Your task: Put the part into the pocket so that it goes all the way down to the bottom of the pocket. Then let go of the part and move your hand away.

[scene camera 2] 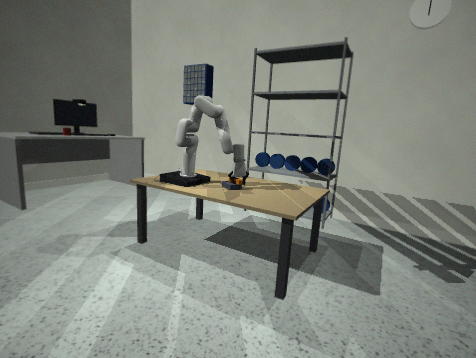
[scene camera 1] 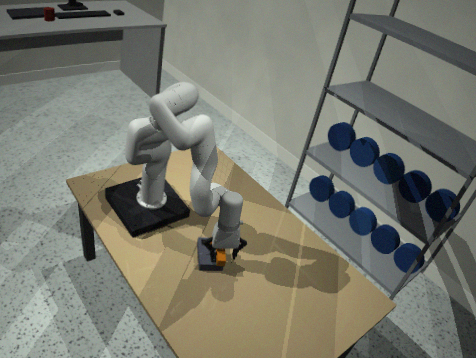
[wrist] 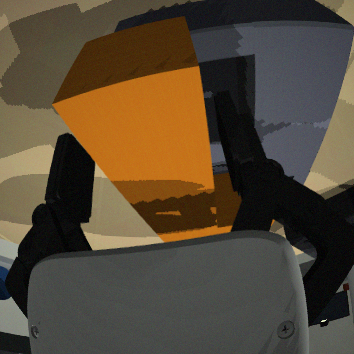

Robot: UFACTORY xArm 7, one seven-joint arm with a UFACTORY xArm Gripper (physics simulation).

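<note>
The orange part is a long block. It sits at the shelf side of the dark blue-grey pocket block, over that block's edge. In the wrist view a stretch of the dark pocket shows uncovered beside the part, and more orange shows behind the right finger. How deep any of the part sits is hidden. My gripper is open around the part. In the wrist view a gap shows beside the left finger, and the right finger is over the pocket.
The blocks are on the wooden table, in front of the arm's black base. A metal shelf rack with blue discs stands beyond the table. A grey desk stands at the back left.
</note>
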